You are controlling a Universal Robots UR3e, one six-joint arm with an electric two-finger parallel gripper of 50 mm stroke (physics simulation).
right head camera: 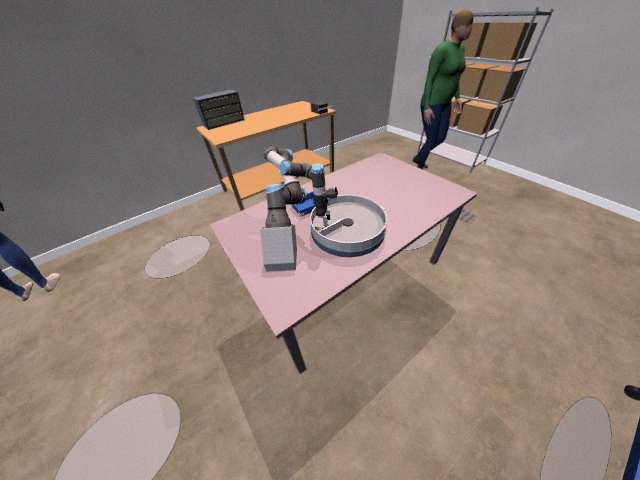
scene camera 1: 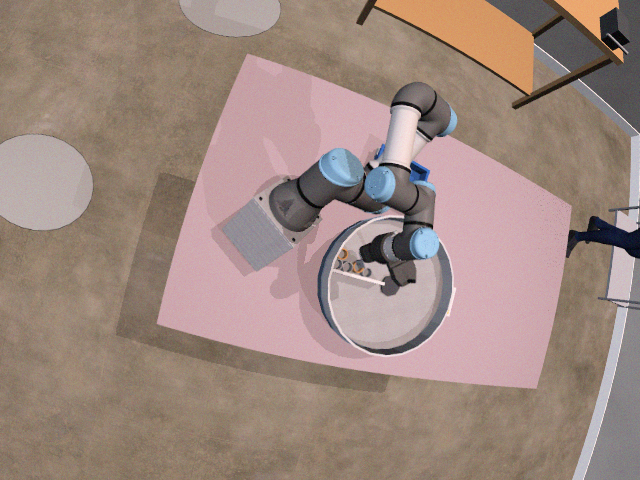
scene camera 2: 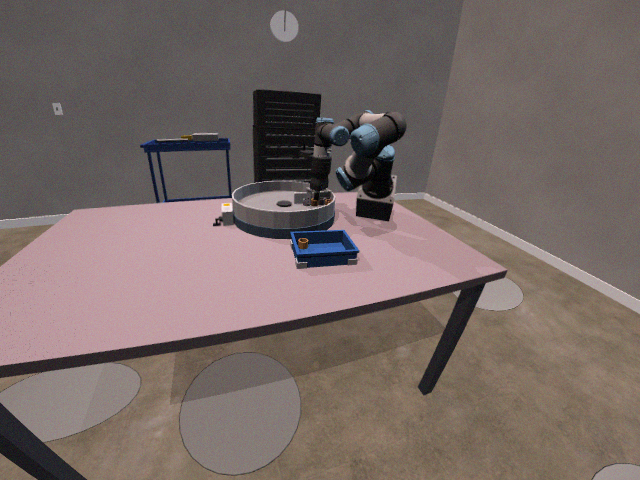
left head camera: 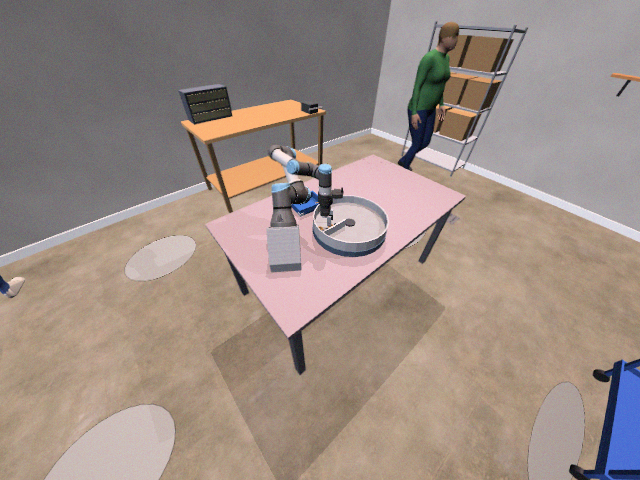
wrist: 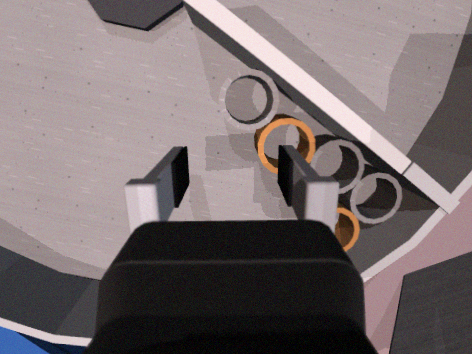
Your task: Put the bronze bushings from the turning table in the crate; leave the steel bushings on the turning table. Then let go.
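Where they show: gripper, fingertip midpoint: [right head camera: 327,222] [scene camera 1: 366,260] [scene camera 2: 312,201] [left head camera: 330,222] [wrist: 233,164]; arm's base, link origin: [right head camera: 278,226] [scene camera 1: 290,208] [scene camera 2: 377,186] [left head camera: 283,226].
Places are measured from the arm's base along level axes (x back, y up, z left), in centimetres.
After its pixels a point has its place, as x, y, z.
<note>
My gripper [wrist: 233,164] @[-26.4, -7.6, -2.7] is open and empty, pointing down over the turning table [wrist: 65,125] @[-35.3, -10.1, 3.1] [scene camera 1: 324,289] @[-18.6, -8.7, -15.1] [scene camera 2: 279,219] @[-41.1, -8.0, 14.2]. In the wrist view its right fingertip overlaps a bronze bushing [wrist: 286,121] @[-26.1, -7.4, -6.4]. A second bronze bushing [wrist: 346,231] [scene camera 1: 343,253] is partly hidden behind that finger, near the outer wall. One steel bushing [wrist: 274,100] @[-27.3, -7.5, -6.8] stands beyond the first bronze one; two more steel bushings [wrist: 361,166] @[-21.1, -7.5, -7.7] [wrist: 399,198] @[-17.9, -7.5, -8.1] stand to its right, by the divider. One bronze bushing [scene camera 2: 302,243] @[-34.3, -12.7, 23.5] is in the blue crate [scene camera 2: 325,260] @[-29.0, -13.2, 33.6] [scene camera 1: 419,172] @[-35.6, -13.8, 33.2], at its left end in scene camera 2.
A straight divider [wrist: 305,82] @[-27.2, -5.1, -8.1] [scene camera 1: 359,277] @[-25.6, -5.1, -8.3] runs from the dark hub [scene camera 1: 389,286] @[-37.5, -9.3, -6.8] to the turning table's raised wall. A small white box [scene camera 2: 226,214] @[-60.5, -10.6, 1.7] is beside the turning table. The arm's grey base block [scene camera 1: 257,235] @[4.7, -1.6, -9.4] stands on the pink table [scene camera 1: 491,330] @[-91.8, -15.4, -6.1]. A person [left head camera: 431,85] is beyond the table.
</note>
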